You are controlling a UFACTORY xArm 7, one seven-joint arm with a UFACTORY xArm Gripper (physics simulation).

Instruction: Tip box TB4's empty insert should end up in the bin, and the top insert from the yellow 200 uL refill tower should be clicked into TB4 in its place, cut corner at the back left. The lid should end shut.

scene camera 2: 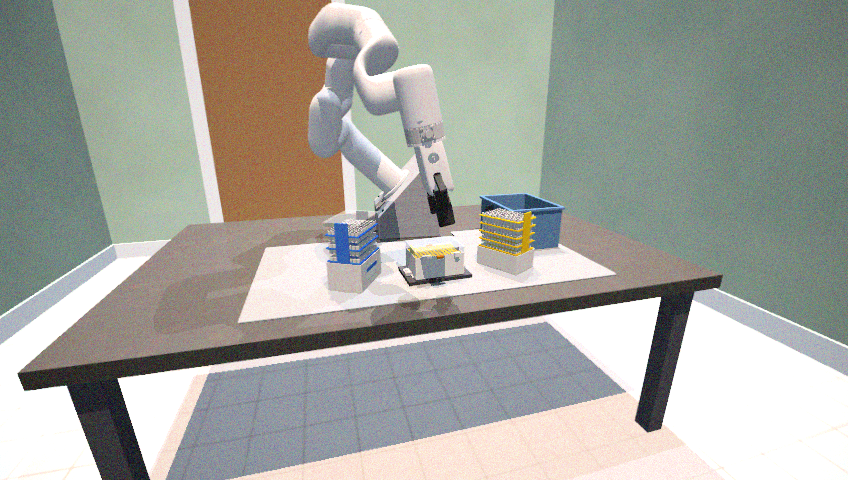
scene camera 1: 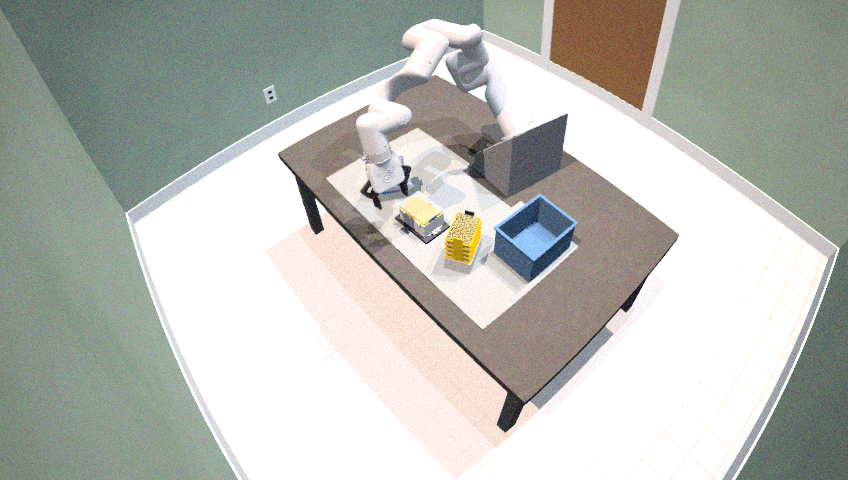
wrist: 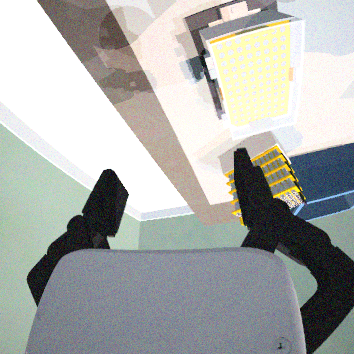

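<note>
Tip box TB4 (scene camera 1: 421,218) (scene camera 2: 437,265) (wrist: 252,80) is a pale box on a dark base. Its yellow insert (wrist: 255,75) shows rows of holes and no visible tips. A clear lid (scene camera 2: 434,242) (wrist: 296,75) lies over it and looks shut; its latch is too small to judge. The yellow refill tower (scene camera 1: 462,237) (scene camera 2: 505,231) (wrist: 275,172) holds stacked inserts, with speckled tips on top. The blue bin (scene camera 1: 535,237) (scene camera 2: 550,223) (wrist: 327,167) shows no insert in its visible part. My gripper (scene camera 1: 392,199) (scene camera 2: 445,223) (wrist: 173,173) is open and empty, above and beside the box, on the side away from the yellow tower.
A blue refill tower (scene camera 2: 351,246) stands on the opposite side of the box from the yellow one; my gripper mostly hides it in the first scene view. A grey upright panel (scene camera 1: 535,154) stands by the arm's base. A pale mat (scene camera 1: 482,309) (scene camera 2: 267,303) lies under the towers and box.
</note>
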